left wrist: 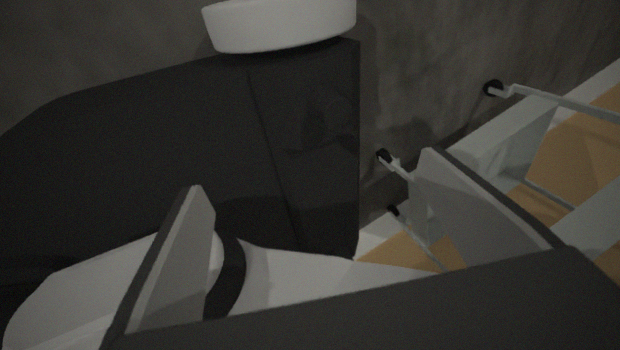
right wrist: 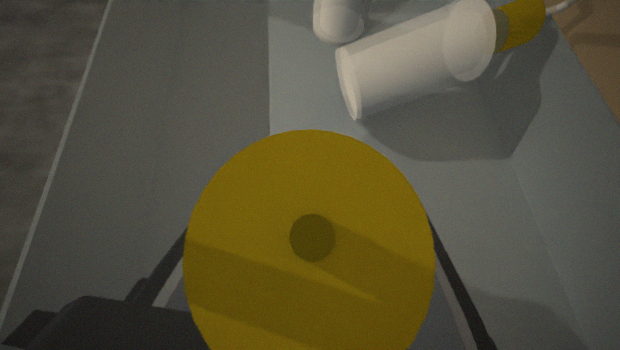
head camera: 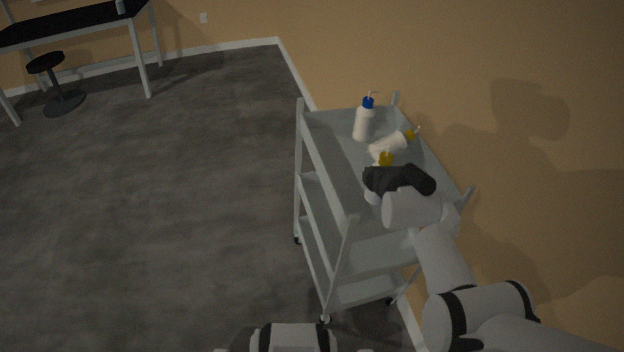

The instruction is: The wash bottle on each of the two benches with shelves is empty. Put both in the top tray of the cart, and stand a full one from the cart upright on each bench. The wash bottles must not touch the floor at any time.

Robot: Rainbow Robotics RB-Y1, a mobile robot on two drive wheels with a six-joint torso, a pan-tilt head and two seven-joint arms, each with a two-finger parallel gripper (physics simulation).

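Places are measured from the robot's base along level axes (x ahead, y left, z up), in millimetres.
Where they show: left gripper, between the fingertips: point(left wrist: 315, 180); right gripper, between the fingertips: point(head camera: 381, 170).
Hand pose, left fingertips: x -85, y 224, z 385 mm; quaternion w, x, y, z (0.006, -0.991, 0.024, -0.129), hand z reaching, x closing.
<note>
After its pixels a point has its place.
A wash bottle with a yellow cap point(head camera: 385, 159) @(x 383, y -209, z 808 mm) point(right wrist: 310, 185) stands in the cart's top tray, its body largely hidden by my right gripper point(head camera: 378, 180) @(x 420, y -220, z 736 mm) point(right wrist: 311, 225) @(x 420, y -220, z 736 mm). My right gripper is open, its fingers on either side of the bottle beneath the large cap in the right wrist view; whether they touch it is hidden. A second yellow-capped white bottle point(head camera: 389, 144) @(x 531, y -269, z 729 mm) point(right wrist: 400, 67) @(x 524, y -262, z 724 mm) lies on its side beyond it. A white bottle with a blue cap point(head camera: 363, 123) @(x 613, y -204, z 738 mm) point(right wrist: 338, 21) @(x 611, y -213, z 690 mm) stands farther back. My left gripper point(left wrist: 315, 180) @(x -85, y 224, z 385 mm) is open and empty, away from the cart point(head camera: 322, 165) @(x 447, y -73, z 723 mm) point(left wrist: 505, 125) @(x 526, y -54, z 169 mm).
A black-topped bench point(head camera: 65, 24) @(x 1986, y 1845, z 763 mm) stands at the upper left with a small bottle point(head camera: 120, 7) @(x 2016, y 1319, z 816 mm) near its right end. A black stool point(head camera: 46, 62) @(x 1939, y 2157, z 484 mm) is by it. The cart has raised tray sides and corner posts, and stands along the tan wall point(head camera: 525, 165) @(x 251, y -490, z 929 mm).
</note>
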